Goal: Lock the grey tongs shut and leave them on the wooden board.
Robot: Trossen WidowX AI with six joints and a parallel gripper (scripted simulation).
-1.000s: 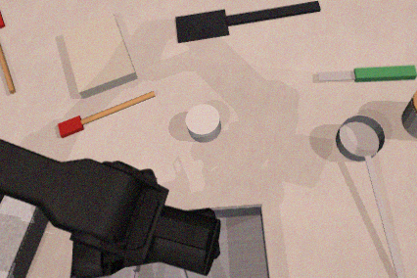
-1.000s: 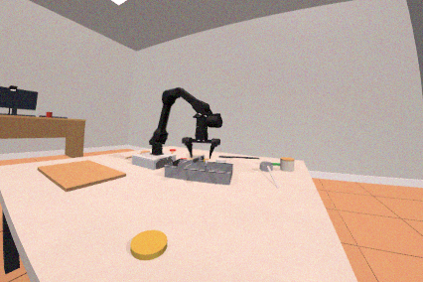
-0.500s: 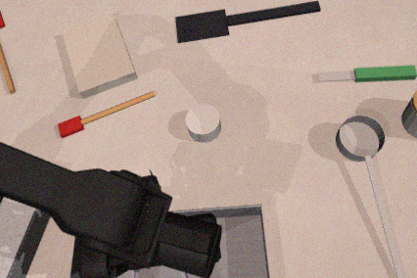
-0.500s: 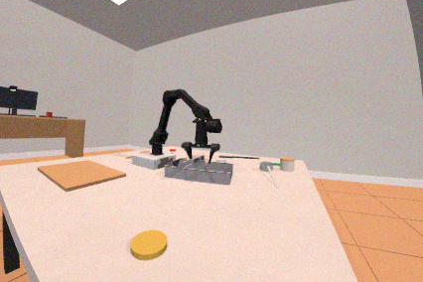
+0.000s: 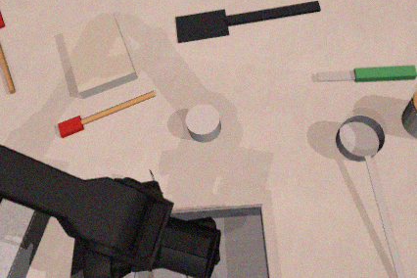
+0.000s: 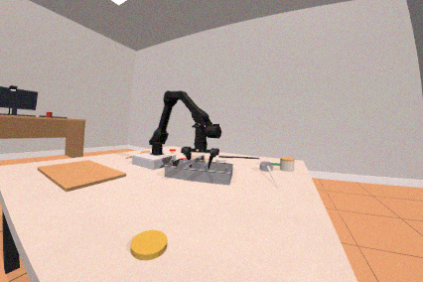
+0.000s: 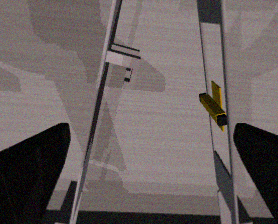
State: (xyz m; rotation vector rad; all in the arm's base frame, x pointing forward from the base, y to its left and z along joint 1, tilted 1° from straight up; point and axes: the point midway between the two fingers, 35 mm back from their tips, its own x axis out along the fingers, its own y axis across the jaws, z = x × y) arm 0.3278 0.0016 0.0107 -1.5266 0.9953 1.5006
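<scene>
Right now the grey roasting tin is 20 mm ahead of my gripper tip, 10 mm to the right of it and 10 mm below it. Round my gripper tip: yellow slider (30 mm to the left, 30 mm above); then red-headed brush (240 mm behind, 220 mm to the left, 30 mm below); then white puck (20 mm behind, 260 mm to the left, 20 mm below).
</scene>
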